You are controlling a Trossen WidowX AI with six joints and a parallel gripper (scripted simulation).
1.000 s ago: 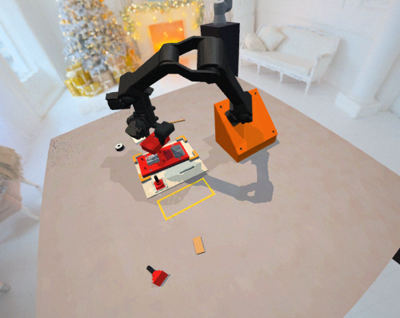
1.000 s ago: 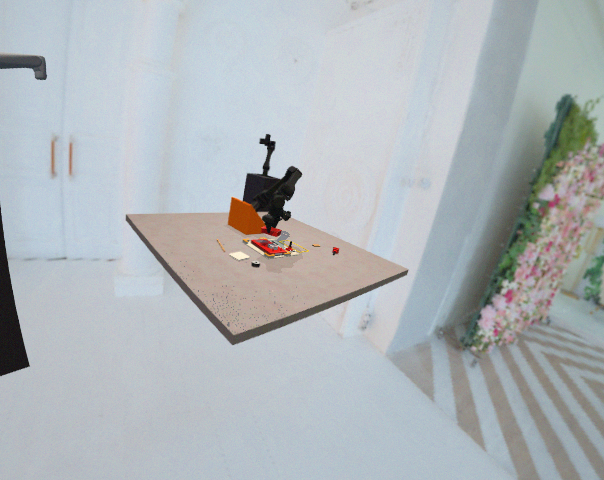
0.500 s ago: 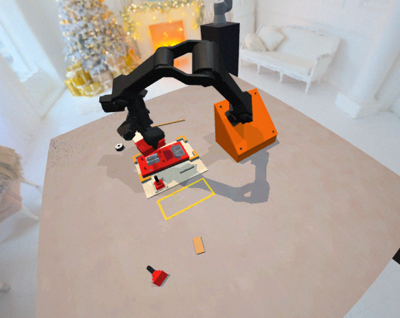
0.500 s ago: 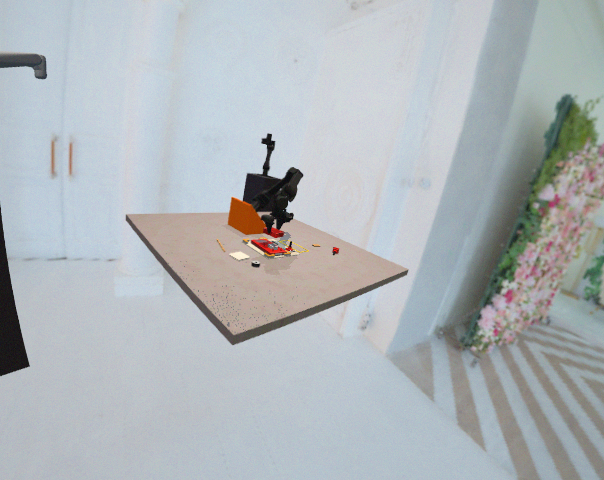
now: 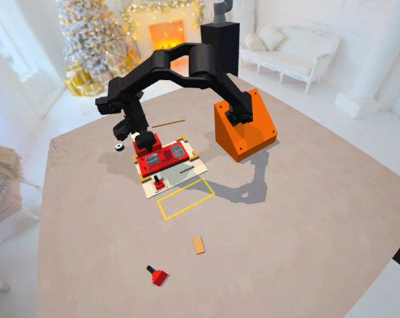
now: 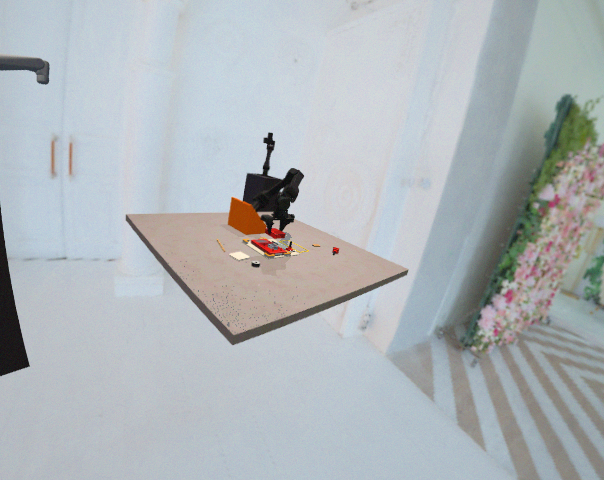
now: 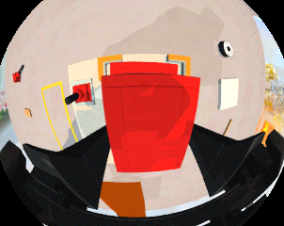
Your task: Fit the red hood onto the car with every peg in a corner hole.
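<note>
Now: the grey engine block 80 mm below my gripper tip. From my gripper tip the other things lie so: white card 220 mm to the right, 100 mm below, 20 mm behind; black-and-white ring 210 mm to the right, 100 mm below, 90 mm ahead; hood 10 mm above.
</note>
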